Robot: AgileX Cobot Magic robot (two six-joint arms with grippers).
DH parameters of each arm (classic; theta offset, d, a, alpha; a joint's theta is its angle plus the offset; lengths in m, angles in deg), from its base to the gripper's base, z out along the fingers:
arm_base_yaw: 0 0.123 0 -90
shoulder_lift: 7.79 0 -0.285 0
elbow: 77.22 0 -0.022 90
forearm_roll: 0 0.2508 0 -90
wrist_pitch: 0 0 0.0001 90
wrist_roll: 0 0.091 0 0
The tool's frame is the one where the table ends.
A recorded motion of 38 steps. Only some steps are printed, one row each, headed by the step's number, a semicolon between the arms.
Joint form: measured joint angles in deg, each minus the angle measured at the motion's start. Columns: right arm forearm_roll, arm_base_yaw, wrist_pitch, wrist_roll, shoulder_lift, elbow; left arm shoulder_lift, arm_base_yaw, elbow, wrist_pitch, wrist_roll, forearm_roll.
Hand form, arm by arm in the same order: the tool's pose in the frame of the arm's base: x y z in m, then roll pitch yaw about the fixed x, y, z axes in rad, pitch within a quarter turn. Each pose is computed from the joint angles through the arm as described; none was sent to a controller.
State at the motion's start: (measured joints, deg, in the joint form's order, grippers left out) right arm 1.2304 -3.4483 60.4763 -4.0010 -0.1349 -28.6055; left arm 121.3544 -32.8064 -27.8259 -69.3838 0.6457 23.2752
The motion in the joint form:
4: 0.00 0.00 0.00 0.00 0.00 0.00; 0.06 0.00 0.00 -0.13 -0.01 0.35
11: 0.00 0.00 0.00 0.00 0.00 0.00; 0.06 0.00 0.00 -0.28 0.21 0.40
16: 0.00 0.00 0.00 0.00 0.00 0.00; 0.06 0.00 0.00 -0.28 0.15 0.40
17: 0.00 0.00 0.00 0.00 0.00 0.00; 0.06 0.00 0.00 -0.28 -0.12 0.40
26: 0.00 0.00 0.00 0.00 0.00 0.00; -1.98 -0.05 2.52 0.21 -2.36 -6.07
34: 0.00 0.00 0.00 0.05 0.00 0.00; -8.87 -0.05 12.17 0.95 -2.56 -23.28
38: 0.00 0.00 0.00 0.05 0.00 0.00; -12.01 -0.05 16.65 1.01 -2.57 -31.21
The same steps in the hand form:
4: -0.0048 0.0020 0.2775 -3.0430 1.1017 -3.0704; 0.2228 -0.1843 0.0636 3.0800 1.2350 2.0950
11: -0.0048 0.0020 0.2775 -3.0430 1.1017 -3.0704; 0.2228 -0.1844 0.0639 3.0684 1.2374 2.0819
16: -0.0048 0.0020 0.2775 -3.0430 1.1017 -3.0704; 0.2228 -0.1844 0.0639 3.0714 1.2374 2.0850
17: -0.0048 0.0020 0.2775 -3.0430 1.1017 -3.0704; 0.2228 -0.1844 0.0639 3.0850 1.2377 2.0994
26: -0.0048 0.0020 0.2775 -3.0430 1.1017 -3.0704; 0.2215 -0.1730 0.0686 -3.0732 1.2218 2.3424
34: -0.0048 0.0020 0.2775 -3.0447 1.1018 -3.0724; 0.2025 -0.1308 0.0815 -3.0646 1.1610 2.6522
38: -0.0048 0.0020 0.2775 -3.0447 1.1018 -3.0724; 0.1910 -0.1094 0.0868 -3.0871 1.1377 2.7699

